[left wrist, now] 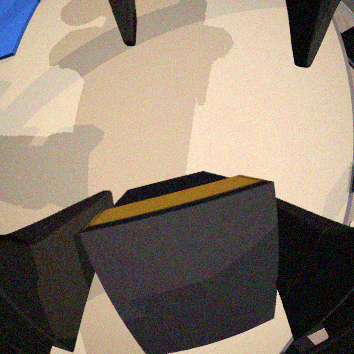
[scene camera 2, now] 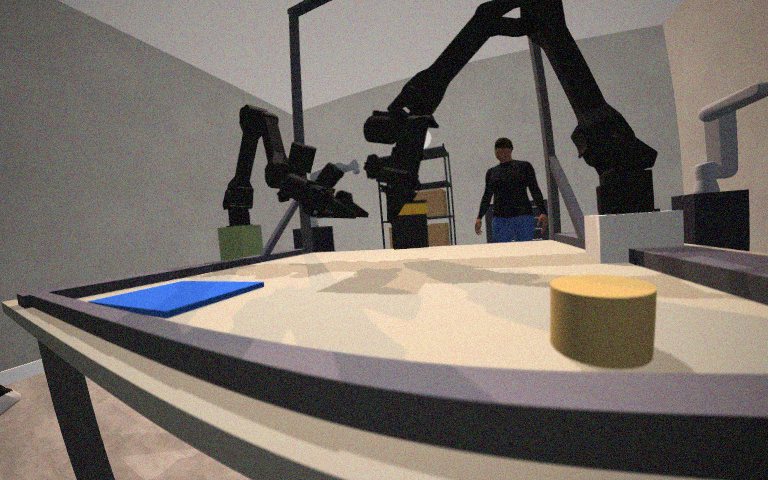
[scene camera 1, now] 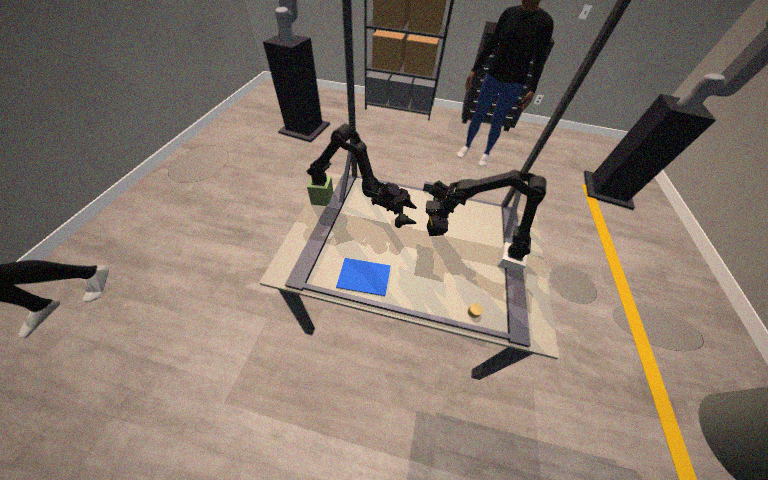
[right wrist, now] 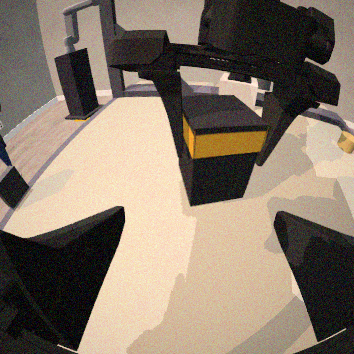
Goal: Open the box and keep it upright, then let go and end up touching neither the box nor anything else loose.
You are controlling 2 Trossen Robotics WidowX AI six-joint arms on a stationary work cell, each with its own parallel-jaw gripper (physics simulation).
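Places are measured from the left arm's base along level axes (x left, y back, z up), in millimetres.
Pixels of known places: left gripper, between the fingertips: (left wrist: 180,198) (scene camera 2: 393,221) (scene camera 1: 431,223) (right wrist: 220,159); right gripper, between the fingertips: (left wrist: 228,48) (scene camera 2: 362,216) (scene camera 1: 416,215) (right wrist: 203,217); left arm's base, origin of its link: (scene camera 2: 626,213) (scene camera 1: 515,253) (right wrist: 239,78); right arm's base, origin of its link: (scene camera 1: 319,181).
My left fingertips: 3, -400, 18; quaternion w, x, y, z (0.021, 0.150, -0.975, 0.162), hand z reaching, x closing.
For each thing: its top centre in the pictures, then the offset to it from my left fingertips, as dx, dy, dz. "spot": a spot on its surface instead.
- black box with a yellow band, centre of its top: (right wrist: 217,107) (scene camera 2: 406,202) -12, +28, +37
- flat blue square, a spot on its surface: (scene camera 2: 178,297) spot: +357, -135, -77
- yellow cylinder, centre of its top: (scene camera 2: 599,284) (right wrist: 349,136) (scene camera 1: 476,308) +312, +288, -50
The black box with a yellow band (scene camera 1: 437,229) (scene camera 2: 410,232) (left wrist: 185,270) (right wrist: 222,177) is upright, its dark top in place above the band. Its underside appears a little above the table. My left gripper (scene camera 1: 436,217) (scene camera 2: 403,204) (left wrist: 180,198) (right wrist: 220,159) is shut on the box from above, one finger on each of two opposite sides. My right gripper (scene camera 1: 415,214) (scene camera 2: 362,215) (left wrist: 228,48) (right wrist: 203,217) is open and empty, a short way left of the box in scene camera 1 and apart from it. The inside of the box is hidden.
A flat blue square (scene camera 1: 363,276) (scene camera 2: 178,297) (left wrist: 14,25) lies at the table's front left in scene camera 1. A yellow cylinder (scene camera 1: 475,310) (scene camera 2: 603,325) (right wrist: 346,142) stands at the front right. Dark rails (scene camera 1: 407,311) and upright posts (scene camera 1: 348,73) border the table.
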